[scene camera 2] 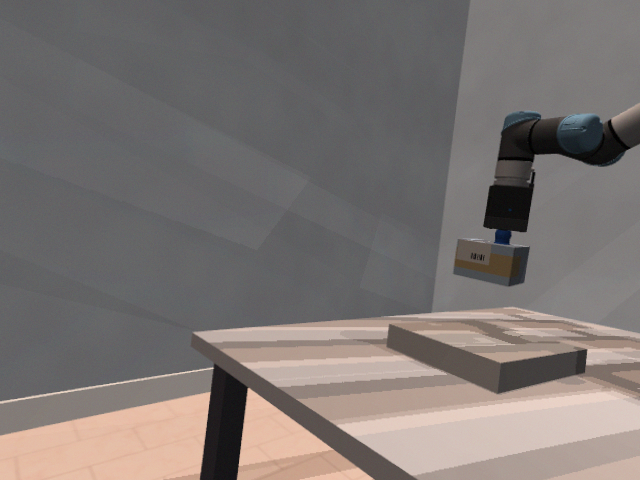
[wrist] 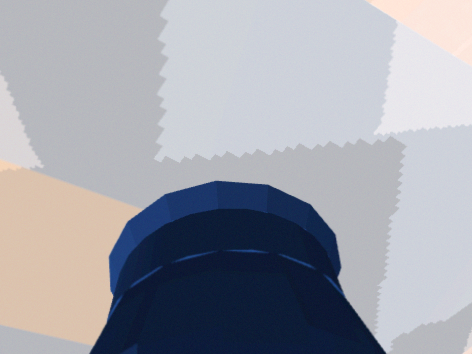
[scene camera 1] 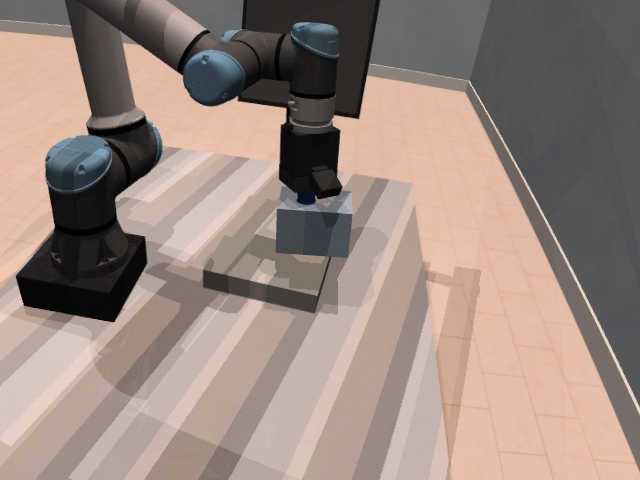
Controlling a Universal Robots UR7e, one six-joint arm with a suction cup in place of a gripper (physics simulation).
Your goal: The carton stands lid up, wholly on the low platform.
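Where they show: end effector, tool point: (wrist: 220, 227) (scene camera 1: 306, 206); arm's base, origin of the base link: (scene camera 1: 90, 254).
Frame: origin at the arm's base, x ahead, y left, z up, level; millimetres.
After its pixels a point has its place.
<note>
The blue-grey carton (scene camera 1: 314, 232) @(x 430, y -59, z 136 mm) (scene camera 2: 491, 262) @(x 414, y 41, z 124 mm) (wrist: 260, 90) @(x 420, y -41, z 175 mm) hangs from my suction cup (scene camera 1: 306, 196) (scene camera 2: 502, 237) (wrist: 225, 230), which is pressed on its upper face. The carton looks about level. An orange band and a pale barcode label show on its side in scene camera 2; a tan strip shows on the upper face in the wrist view. The low grey platform (scene camera 1: 258, 273) @(x 337, y 15, z -27 mm) (scene camera 2: 444, 358) @(x 395, y 302, z -53 mm) lies on the table, with a gap of air below the carton. In scene camera 1 the carton covers the platform's far right part. The carton's underside is hidden.
The striped table (scene camera 1: 232, 413) @(x 311, y -296, z -74 mm) (scene camera 2: 330, 408) @(x 416, y 592, z -74 mm) carries the platform and the arm's black base (scene camera 1: 67, 298) @(x -19, y -98, z -32 mm). The table's right edge runs to the right of the platform in scene camera 1. A dark panel (scene camera 1: 356, 62) stands behind the arm, and grey walls stand beyond the table.
</note>
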